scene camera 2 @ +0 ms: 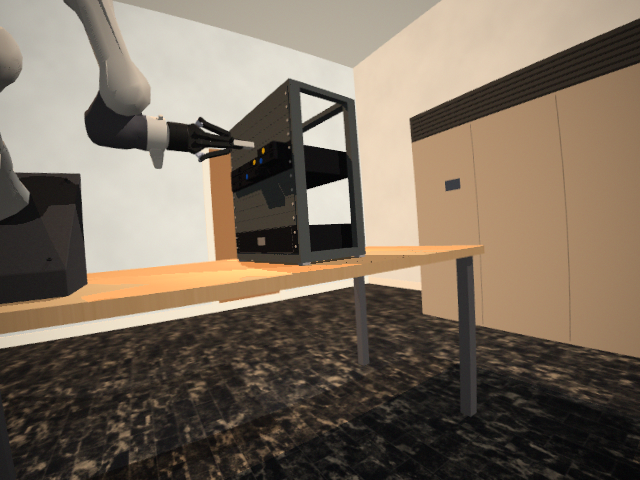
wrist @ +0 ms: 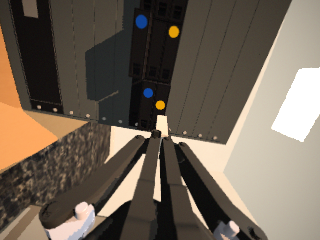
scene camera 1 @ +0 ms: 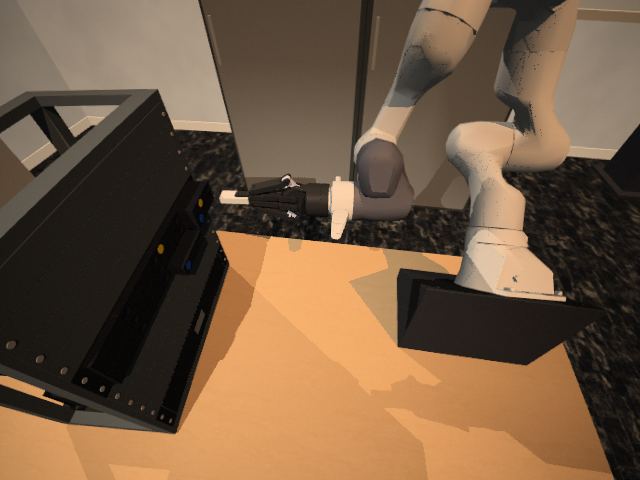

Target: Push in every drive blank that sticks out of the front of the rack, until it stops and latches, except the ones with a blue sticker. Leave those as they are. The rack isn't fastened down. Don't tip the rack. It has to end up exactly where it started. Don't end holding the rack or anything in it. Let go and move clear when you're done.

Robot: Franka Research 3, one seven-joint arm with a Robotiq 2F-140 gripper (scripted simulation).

Labels:
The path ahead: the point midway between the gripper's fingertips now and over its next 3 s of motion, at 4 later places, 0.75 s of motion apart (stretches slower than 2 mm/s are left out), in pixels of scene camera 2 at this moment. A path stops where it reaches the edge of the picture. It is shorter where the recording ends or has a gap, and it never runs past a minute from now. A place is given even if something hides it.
My gripper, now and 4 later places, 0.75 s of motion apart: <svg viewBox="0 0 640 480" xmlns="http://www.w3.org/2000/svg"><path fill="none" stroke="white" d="M252 146L262 147L262 149L262 149L265 148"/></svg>

